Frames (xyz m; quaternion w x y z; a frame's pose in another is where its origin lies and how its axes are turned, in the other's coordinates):
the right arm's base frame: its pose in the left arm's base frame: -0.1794 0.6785 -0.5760 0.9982 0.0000 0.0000 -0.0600
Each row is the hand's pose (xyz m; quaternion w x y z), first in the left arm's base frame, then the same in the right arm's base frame.
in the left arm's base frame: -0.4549 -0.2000 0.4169 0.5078 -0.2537 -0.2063 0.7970
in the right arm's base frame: -0.1683 -0.9052 0.9929 0.4591 -0.2409 -0.2212 0.8260
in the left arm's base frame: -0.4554 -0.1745 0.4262 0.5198 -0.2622 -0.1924 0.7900
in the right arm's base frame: -0.1718 -0.8799 1.0022 0.4714 -0.2502 -0.2078 0.8197
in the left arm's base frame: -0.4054 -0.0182 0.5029 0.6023 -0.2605 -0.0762 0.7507
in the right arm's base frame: -0.1409 -0.7188 1.0789 0.5562 -0.2555 -0.0917 0.7855
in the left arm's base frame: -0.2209 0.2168 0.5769 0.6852 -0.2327 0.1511 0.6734
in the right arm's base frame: 0.0141 -0.4633 1.1529 0.6436 -0.2414 0.1369 0.7133
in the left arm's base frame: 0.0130 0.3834 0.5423 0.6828 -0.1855 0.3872 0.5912
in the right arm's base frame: 0.2264 -0.2699 1.1183 0.6461 -0.2084 0.3754 0.6311
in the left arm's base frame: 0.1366 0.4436 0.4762 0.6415 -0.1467 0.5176 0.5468
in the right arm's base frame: 0.3419 -0.1954 1.0522 0.6076 -0.1775 0.5079 0.5843
